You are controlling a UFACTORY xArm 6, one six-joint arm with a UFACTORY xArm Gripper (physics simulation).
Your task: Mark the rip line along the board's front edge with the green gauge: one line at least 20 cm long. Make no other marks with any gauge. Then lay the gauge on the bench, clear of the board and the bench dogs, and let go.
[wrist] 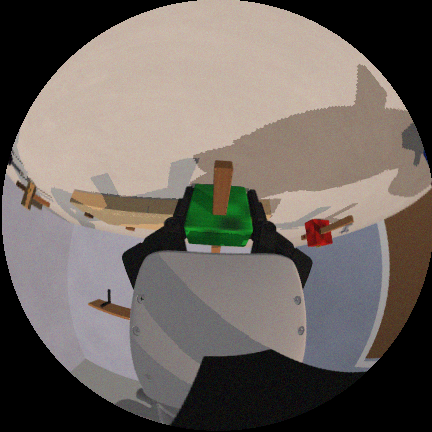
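Observation:
The green gauge is a green block with a brown wooden beam through it. My gripper is shut on the green block, one black finger on each side, and the beam points away from the palm. The pale wooden board lies on the bench behind the gauge; the gauge and fingers hide part of it, and a small piece shows to their right. Whether the gauge touches the board cannot be told. No marked line can be made out on the board in this view.
A red gauge with a wooden beam lies to the right on the bench. Small dark brown blocks are at the board's left part. A crossed wooden piece is at the far left. A wall shelf shows lower left.

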